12 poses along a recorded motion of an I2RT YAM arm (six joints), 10 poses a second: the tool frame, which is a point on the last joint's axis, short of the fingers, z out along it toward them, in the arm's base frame.
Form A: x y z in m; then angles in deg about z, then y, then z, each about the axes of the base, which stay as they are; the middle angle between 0 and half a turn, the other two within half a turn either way.
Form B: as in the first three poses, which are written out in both.
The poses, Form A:
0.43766 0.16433 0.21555 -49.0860 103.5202 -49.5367
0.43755 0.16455 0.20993 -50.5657 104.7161 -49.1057
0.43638 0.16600 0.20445 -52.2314 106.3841 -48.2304
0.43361 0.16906 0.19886 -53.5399 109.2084 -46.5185
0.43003 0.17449 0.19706 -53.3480 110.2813 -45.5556
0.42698 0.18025 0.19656 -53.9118 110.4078 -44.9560
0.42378 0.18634 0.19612 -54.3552 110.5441 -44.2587
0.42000 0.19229 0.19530 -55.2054 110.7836 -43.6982
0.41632 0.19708 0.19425 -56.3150 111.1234 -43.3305
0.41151 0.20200 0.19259 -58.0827 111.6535 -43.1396
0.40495 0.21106 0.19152 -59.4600 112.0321 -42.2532
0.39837 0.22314 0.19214 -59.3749 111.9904 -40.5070
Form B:
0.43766 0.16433 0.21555 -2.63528 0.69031 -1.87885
0.43755 0.16455 0.20993 -2.63381 0.66157 -1.89859
0.43638 0.16600 0.20445 -2.62774 0.62809 -1.92688
0.43361 0.16906 0.19886 -2.62117 0.59581 -1.97958
0.43003 0.17449 0.19706 -2.61831 0.59432 -2.00244
0.42698 0.18025 0.19656 -2.60432 0.58483 -2.00226
0.42378 0.18634 0.19612 -2.58979 0.57722 -2.00289
0.42000 0.19229 0.19530 -2.57522 0.56274 -2.00373
0.41632 0.19708 0.19425 -2.56280 0.54376 -2.00547
0.41151 0.20200 0.19259 -2.54963 0.51368 -2.00829
0.40495 0.21106 0.19152 -2.52606 0.49046 -2.01004
0.39837 0.22314 0.19214 -2.49592 0.49196 -2.00957

